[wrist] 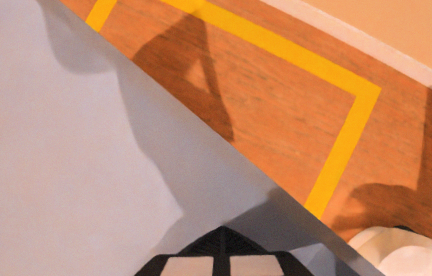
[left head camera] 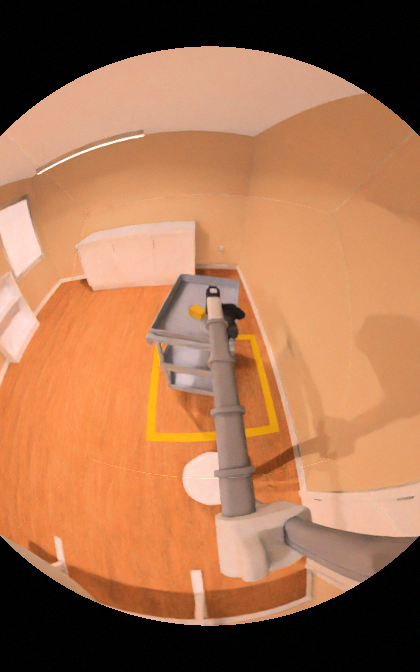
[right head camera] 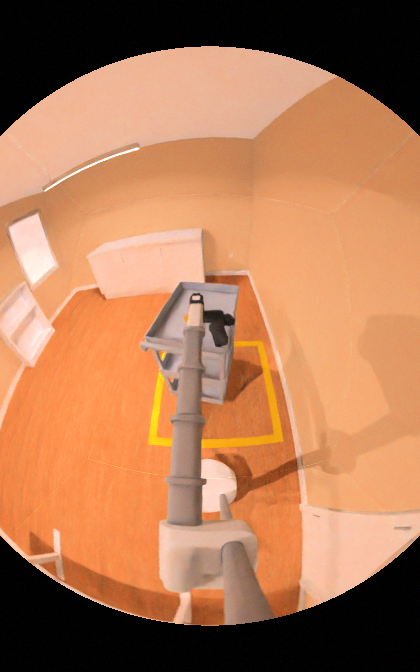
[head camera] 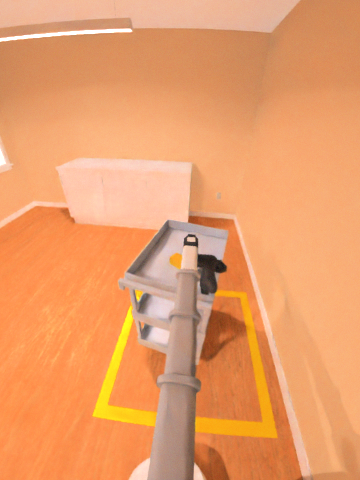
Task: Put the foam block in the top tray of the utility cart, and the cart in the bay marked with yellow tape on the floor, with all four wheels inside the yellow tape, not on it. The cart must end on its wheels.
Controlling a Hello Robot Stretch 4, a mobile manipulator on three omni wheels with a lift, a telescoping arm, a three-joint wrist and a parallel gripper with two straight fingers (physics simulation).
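The grey utility cart (head camera: 152,262) (left head camera: 175,315) (right head camera: 170,325) (wrist: 75,150) stands upright, handle end towards me, turned at an angle to the bay. The yellow foam block (head camera: 175,259) (left head camera: 197,312) (right head camera: 186,318) lies in its top tray, partly behind my arm in the head and right head views. The yellow tape (head camera: 256,360) (left head camera: 185,437) (right head camera: 240,443) (wrist: 280,50) marks the bay. The cart's near end is within the outline; its far end hides part of the far tape line. The wheels cannot be made out. My gripper (head camera: 207,291) (left head camera: 233,334) (right head camera: 220,343) (wrist: 223,246) is shut and empty, at the tray's right side; contact is unclear.
The right wall (head camera: 310,225) runs close beside the bay's right tape. A white cabinet (head camera: 130,195) (left head camera: 140,257) (right head camera: 150,265) stands at the back wall beyond the cart. My round white base (left head camera: 200,477) (right head camera: 217,485) is just outside the near tape line.
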